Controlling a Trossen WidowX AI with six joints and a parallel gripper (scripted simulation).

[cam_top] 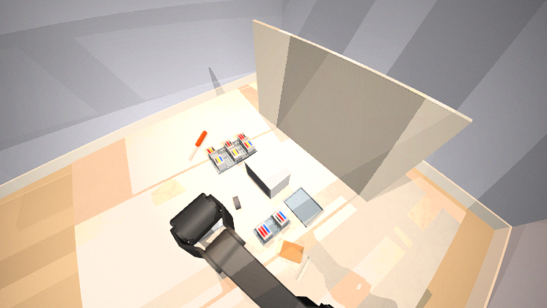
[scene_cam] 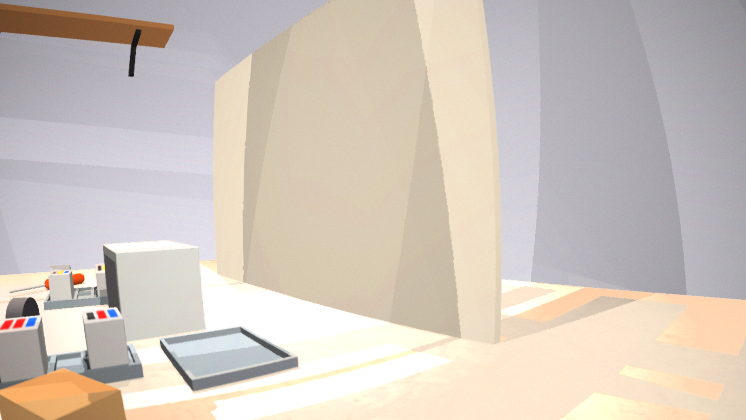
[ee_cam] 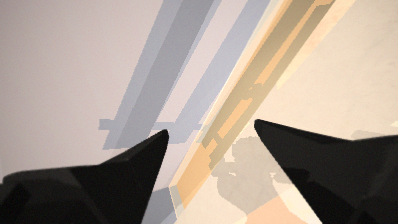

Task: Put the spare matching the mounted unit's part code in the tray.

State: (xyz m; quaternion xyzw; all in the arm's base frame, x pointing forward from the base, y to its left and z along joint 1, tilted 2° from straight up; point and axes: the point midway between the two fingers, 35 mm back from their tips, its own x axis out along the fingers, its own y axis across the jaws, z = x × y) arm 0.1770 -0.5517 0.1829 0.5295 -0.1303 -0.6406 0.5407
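Right now my gripper tip is 100 mm short of the block, 780 mm to the right of it and 140 mm above it. The rest, counted from my gripper tip: orange box (30 mm ahead, 320 mm to the left, 170 mm below); then grey tray (160 mm ahead, 430 mm to the left, 180 mm below); then grey mounted unit (100 mm ahead, 620 mm to the left, 130 mm below).
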